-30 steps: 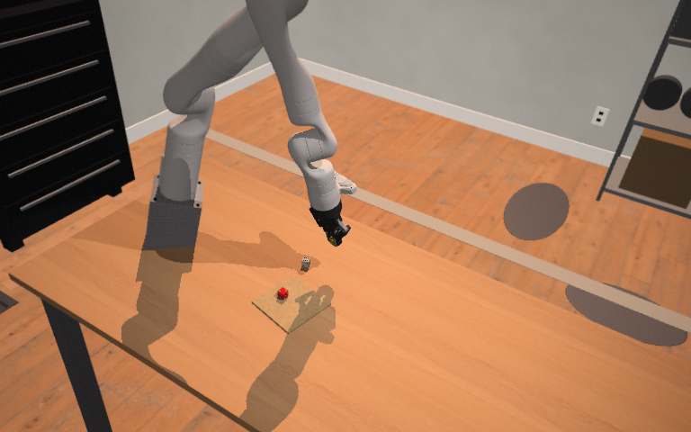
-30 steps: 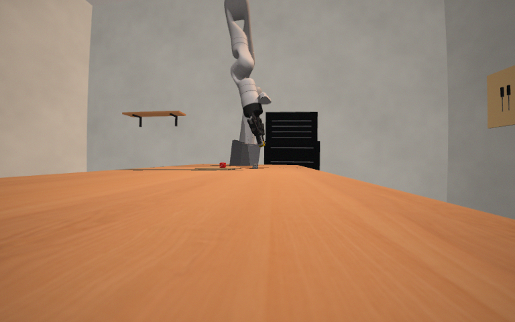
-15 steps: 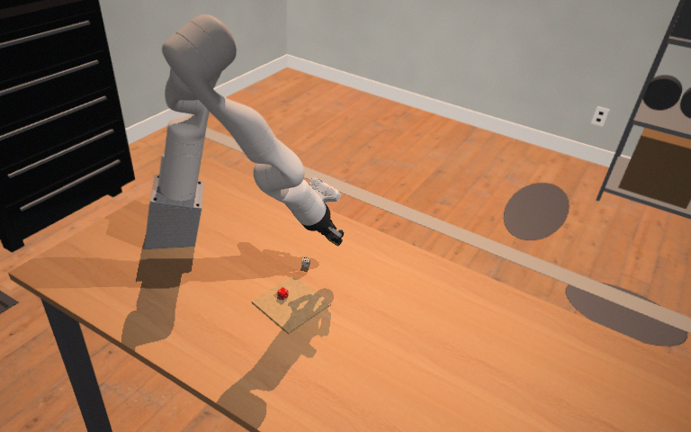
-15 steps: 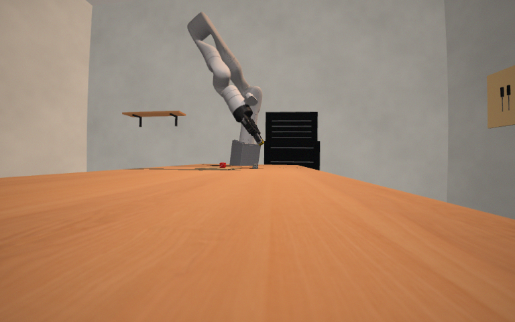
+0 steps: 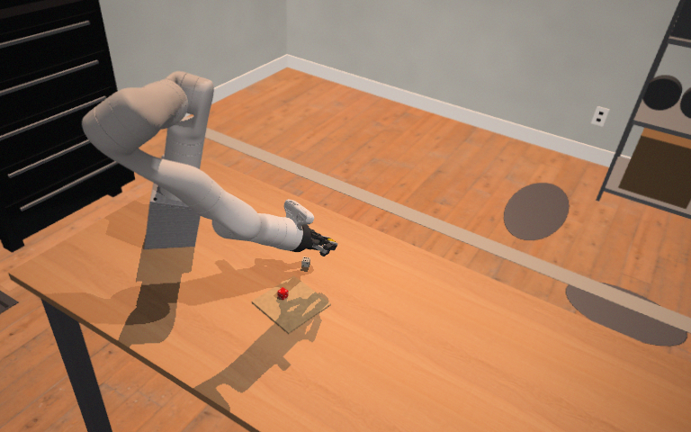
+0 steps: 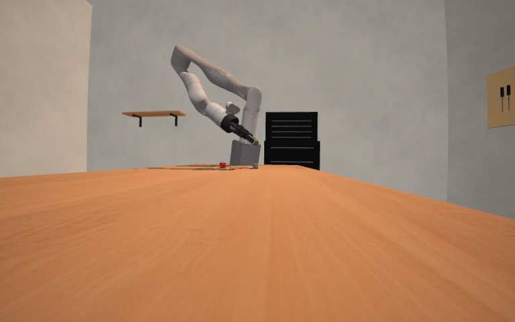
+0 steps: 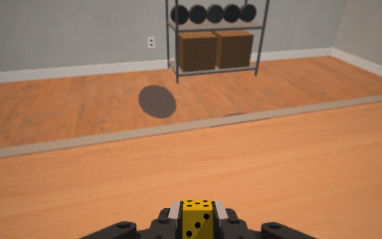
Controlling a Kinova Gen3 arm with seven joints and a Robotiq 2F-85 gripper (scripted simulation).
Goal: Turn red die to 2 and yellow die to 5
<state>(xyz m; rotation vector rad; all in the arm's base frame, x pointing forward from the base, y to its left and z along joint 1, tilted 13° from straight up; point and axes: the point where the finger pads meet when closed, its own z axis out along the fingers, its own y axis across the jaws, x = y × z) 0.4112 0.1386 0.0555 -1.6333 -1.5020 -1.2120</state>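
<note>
Now: the white die 7 cm behind my hand and 10 cm below it. Round my hand: yellow die 1 cm to the left, 1 cm below; tan mat 13 cm to the right, 11 cm below; red die 3 cm behind, 13 cm to the right, 10 cm below.
</note>
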